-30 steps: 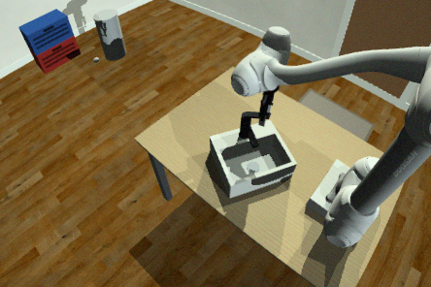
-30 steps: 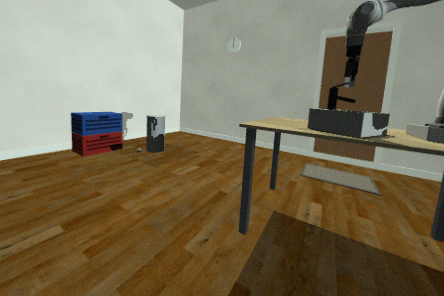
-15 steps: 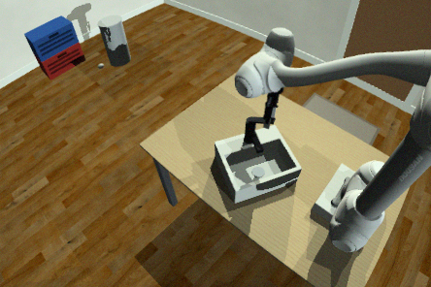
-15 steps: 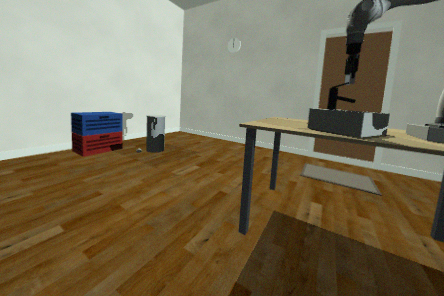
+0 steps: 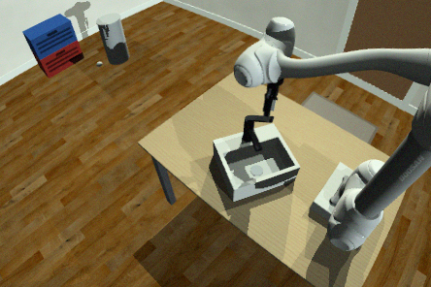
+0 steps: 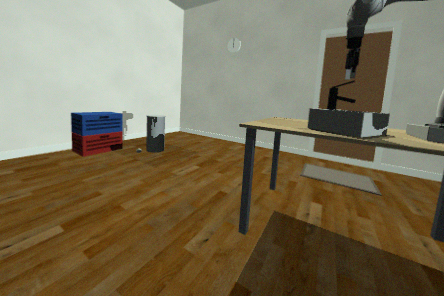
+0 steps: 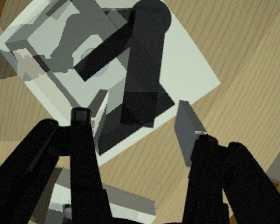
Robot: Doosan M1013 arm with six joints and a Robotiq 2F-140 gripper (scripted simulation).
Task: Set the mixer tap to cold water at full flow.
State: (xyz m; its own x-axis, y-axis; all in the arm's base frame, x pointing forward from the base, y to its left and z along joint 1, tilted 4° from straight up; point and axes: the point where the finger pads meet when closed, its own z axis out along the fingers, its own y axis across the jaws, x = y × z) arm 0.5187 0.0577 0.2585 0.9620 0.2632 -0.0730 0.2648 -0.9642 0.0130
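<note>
Now: hand 7 cm above the lever, 3 cm short of it and 1 cm to the right of it. From my hand the other things lie so: white sink basin: 32 cm below, 8 cm to the left, 2 cm behind.
</note>
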